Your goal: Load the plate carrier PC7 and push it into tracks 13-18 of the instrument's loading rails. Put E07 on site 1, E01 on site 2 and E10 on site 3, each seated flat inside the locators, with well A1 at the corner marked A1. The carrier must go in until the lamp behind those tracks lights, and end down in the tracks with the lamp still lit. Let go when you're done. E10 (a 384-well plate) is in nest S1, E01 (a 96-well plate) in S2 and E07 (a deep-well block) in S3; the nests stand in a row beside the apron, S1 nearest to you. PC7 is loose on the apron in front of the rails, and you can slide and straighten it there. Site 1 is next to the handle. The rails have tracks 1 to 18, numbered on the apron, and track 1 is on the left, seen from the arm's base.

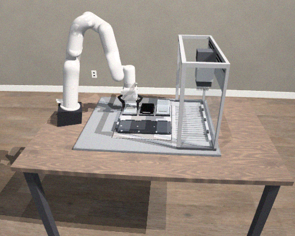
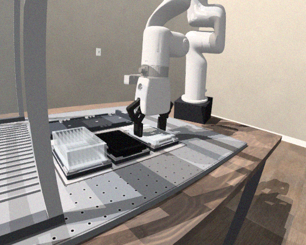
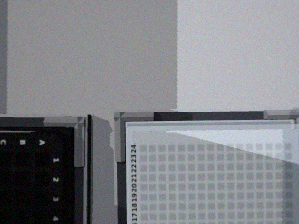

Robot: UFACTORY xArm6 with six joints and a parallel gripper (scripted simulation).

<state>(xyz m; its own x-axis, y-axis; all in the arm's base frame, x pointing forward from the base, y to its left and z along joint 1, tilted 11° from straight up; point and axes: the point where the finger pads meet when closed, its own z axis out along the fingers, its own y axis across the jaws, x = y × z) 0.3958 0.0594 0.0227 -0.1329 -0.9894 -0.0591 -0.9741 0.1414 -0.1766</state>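
Right now my hand is 10 mm above the 384-well plate E10. The rest, counted from my hand: nest S1: 30 mm below; then black 96-well plate E01: 110 mm ahead, 10 mm to the right, 10 mm below; then corner mark: 70 mm to the right, 60 mm ahead, 20 mm below.
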